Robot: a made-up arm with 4 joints.
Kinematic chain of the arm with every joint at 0, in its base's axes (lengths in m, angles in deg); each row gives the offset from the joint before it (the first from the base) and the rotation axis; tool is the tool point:
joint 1: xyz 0 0 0.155 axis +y
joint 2: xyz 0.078 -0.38 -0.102 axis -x
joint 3: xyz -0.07 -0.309 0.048 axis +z
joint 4: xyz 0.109 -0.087 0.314 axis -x
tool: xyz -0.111 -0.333 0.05
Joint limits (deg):
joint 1: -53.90..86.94
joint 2: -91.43..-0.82
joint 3: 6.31..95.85
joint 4: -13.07..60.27
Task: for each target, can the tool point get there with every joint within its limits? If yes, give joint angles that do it. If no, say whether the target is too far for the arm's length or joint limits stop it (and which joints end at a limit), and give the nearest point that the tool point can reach.
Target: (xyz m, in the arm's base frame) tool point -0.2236 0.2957 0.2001
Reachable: no: joint limits stop it (at a limit: joint 1, joint 2, joint 3, joint 4) | nearest point 0.0671 -0.6527 0.6366 | short by 1.084 m
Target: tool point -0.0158 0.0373 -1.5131
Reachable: no: too far | nearest point -0.0080 -0.6971 -0.6861 | short by 1.106 m
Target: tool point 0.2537 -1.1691 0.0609
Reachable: yes | joints -7.84 -56.06 56.84 47.18
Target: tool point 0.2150 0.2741 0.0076
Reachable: no: joint limits stop it (at a limit: joint 2, joint 3, joint 4) | nearest point 0.4011 -0.6527 -0.1200 | short by 0.954 m
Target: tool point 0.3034 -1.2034 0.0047
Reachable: yes | joints -42.76 -63.65 24.82 47.95
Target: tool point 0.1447 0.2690 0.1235
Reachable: no: joint limits stop it (at a limit: joint 2, joint 3, joint 4) | nearest point 0.4751 -0.6527 0.0516 | short by 0.982 m
